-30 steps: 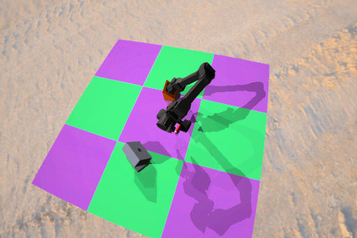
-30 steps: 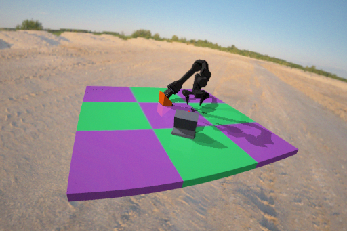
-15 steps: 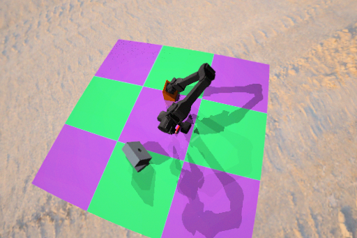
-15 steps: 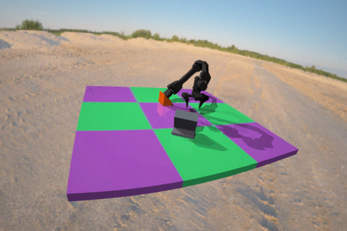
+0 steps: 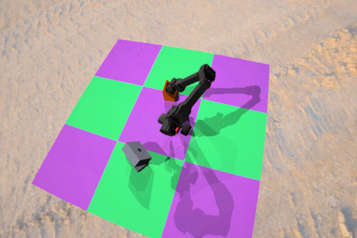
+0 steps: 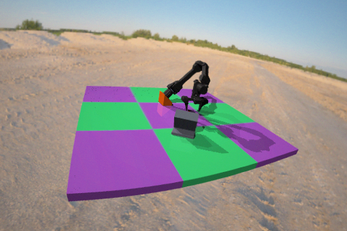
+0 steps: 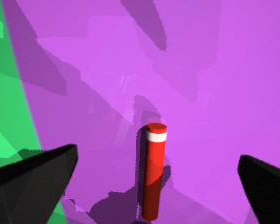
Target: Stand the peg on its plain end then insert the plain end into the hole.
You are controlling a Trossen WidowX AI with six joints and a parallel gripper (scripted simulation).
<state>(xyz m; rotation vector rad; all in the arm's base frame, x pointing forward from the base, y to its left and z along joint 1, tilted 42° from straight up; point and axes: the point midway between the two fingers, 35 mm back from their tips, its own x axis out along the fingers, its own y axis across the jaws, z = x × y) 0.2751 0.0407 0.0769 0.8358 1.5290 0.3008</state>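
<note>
Right now the peg is 40 mm below my gripper tip, 20 mm behind it and 10 mm to the left of it. From my gripper tip the other things lie so: grey sloped panel 180 mm to the right, 180 mm ahead, 30 mm above.
</note>
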